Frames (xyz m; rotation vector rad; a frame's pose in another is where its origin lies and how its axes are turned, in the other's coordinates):
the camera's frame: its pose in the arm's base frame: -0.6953 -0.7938 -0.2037 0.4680 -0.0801 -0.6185
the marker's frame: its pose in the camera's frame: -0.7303 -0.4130 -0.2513 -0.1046 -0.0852 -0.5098
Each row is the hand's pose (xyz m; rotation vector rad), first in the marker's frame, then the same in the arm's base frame.
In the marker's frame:
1: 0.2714 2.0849 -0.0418 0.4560 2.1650 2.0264
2: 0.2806 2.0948 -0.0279 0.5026 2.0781 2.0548
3: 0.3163 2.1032 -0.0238 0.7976 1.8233 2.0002
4: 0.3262 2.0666 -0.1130 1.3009 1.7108 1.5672
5: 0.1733 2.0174 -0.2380 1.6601 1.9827 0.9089
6: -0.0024 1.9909 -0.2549 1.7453 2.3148 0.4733
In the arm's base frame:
1: 0.5079 -0.0294 -0.0586 1.3193 1.0129 1.6271
2: 0.5179 -0.0377 -0.0443 1.3208 0.9280 1.6138
3: 0.5398 -0.0674 -0.0444 1.4687 0.6369 1.4825
4: 0.5284 -0.0650 -0.1406 1.9148 0.4109 1.1329
5: 0.4431 0.0871 -0.2455 2.4715 0.5816 0.7785
6: 0.3480 0.2380 -0.2381 2.7804 0.9140 0.6399

